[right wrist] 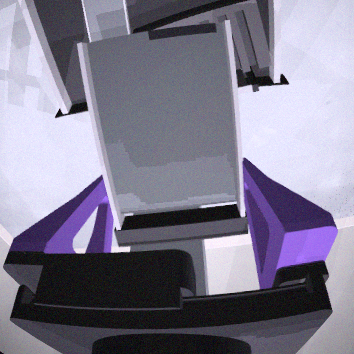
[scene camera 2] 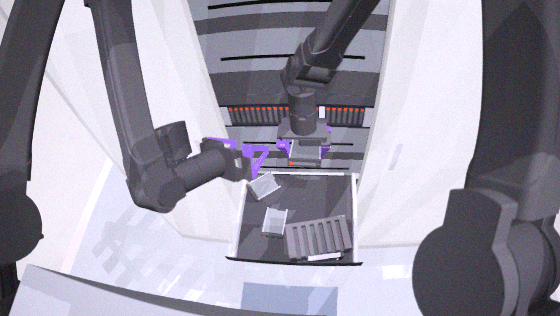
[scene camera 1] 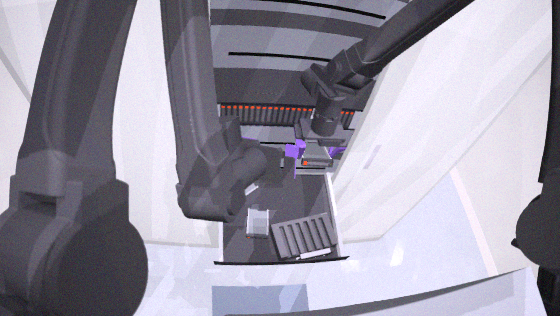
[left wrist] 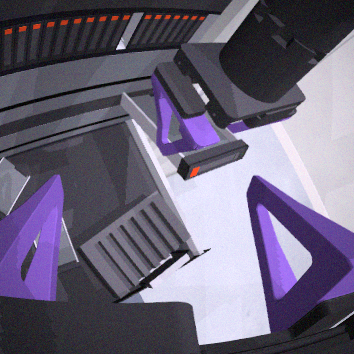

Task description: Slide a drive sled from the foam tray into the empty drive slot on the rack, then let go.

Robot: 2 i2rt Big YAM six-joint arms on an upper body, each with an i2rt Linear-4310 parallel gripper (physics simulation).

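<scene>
My right gripper is shut on a drive sled, gripped by its long sides, held in front of the rack above the drawer's back edge. The sled has a grey plate, white rails and a dark front with an orange tab. The rack's drive row runs behind it; a light gap shows in that row. The grey slotted foam tray lies tilted in the drawer. My left gripper is open and empty.
The open drawer juts out below the rack. Two more sleds lie loose in it, one near the foam, one at the back left. Light panels flank the rack. The two grippers are close together.
</scene>
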